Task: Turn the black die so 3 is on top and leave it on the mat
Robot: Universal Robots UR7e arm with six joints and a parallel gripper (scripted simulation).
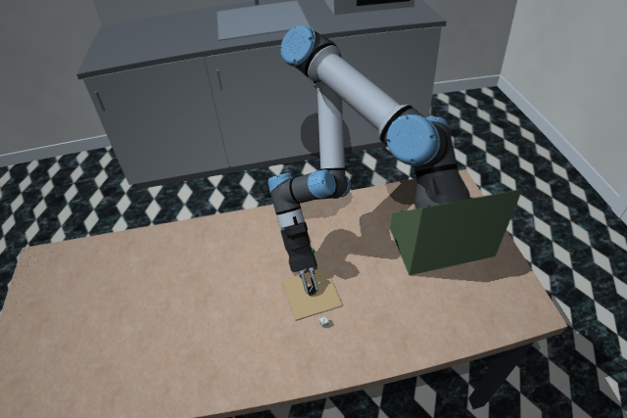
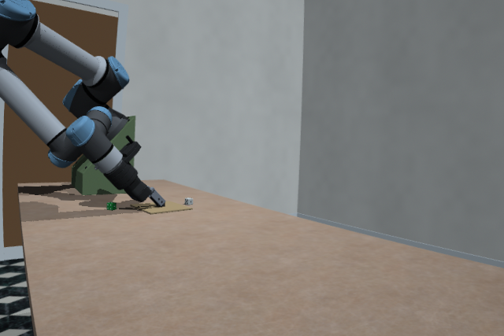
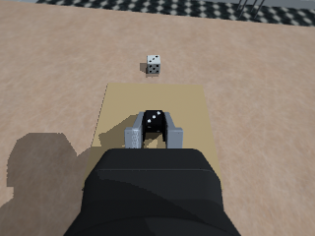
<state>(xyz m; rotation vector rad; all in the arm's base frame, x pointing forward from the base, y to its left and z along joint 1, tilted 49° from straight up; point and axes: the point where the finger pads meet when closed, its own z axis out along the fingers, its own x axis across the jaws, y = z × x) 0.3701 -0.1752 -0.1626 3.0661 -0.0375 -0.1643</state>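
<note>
Right now my hand is 10 mm to the right of the black die and 10 mm above it. Round my hand: green die 30 mm behind, 130 mm to the right, 20 mm below; then tan mat 10 mm to the left, 20 mm below; then white die 10 mm behind, 120 mm to the left, 20 mm below.
</note>
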